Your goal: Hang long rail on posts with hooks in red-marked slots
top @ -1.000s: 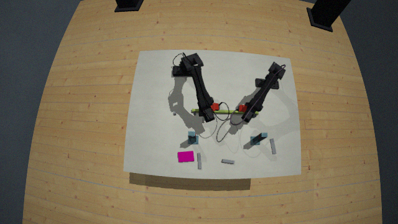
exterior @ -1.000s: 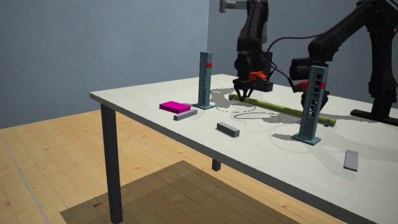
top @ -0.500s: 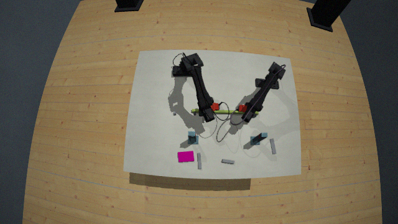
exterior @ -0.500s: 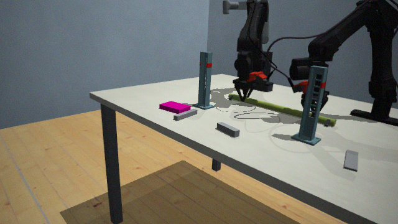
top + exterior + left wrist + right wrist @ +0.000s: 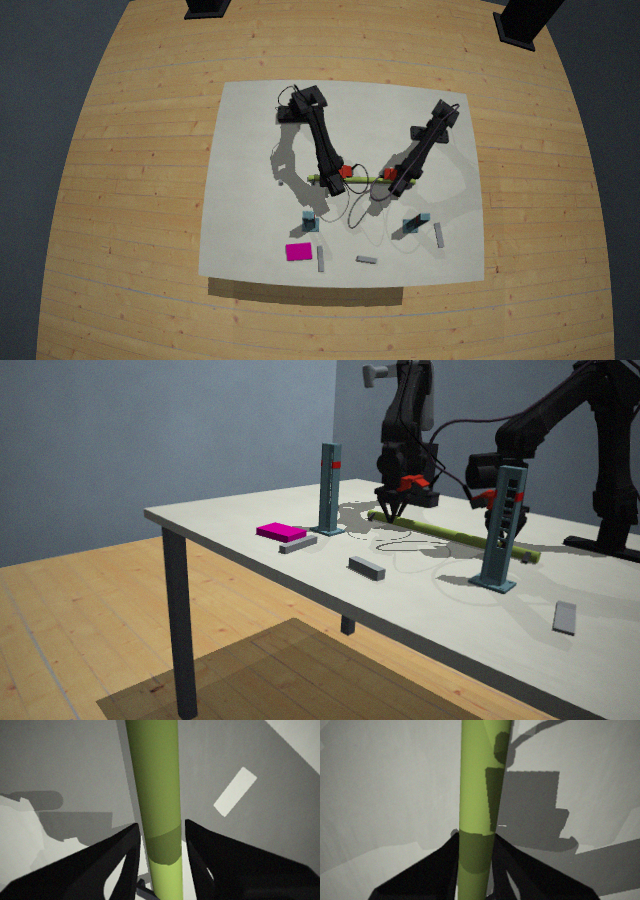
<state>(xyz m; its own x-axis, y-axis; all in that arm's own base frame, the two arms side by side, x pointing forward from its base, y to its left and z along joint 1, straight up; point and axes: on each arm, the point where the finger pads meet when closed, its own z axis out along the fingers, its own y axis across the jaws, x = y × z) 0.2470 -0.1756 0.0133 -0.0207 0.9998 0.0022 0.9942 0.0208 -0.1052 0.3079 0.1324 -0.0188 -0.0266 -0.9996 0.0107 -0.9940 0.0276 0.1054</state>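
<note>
My left hand is 3 cm short of the green rail, 15 cm to the left of it and 1 cm above it. The rest, counted from my left hand: magenta block (35 cm ahead, 38 cm to the right, 1 cm below).
My right gripper is now 150 mm to the right of the green rail and 10 mm above it. The rest, counted from my right hand: magenta block (330 mm ahead, 80 mm to the right, 10 mm below).
</note>
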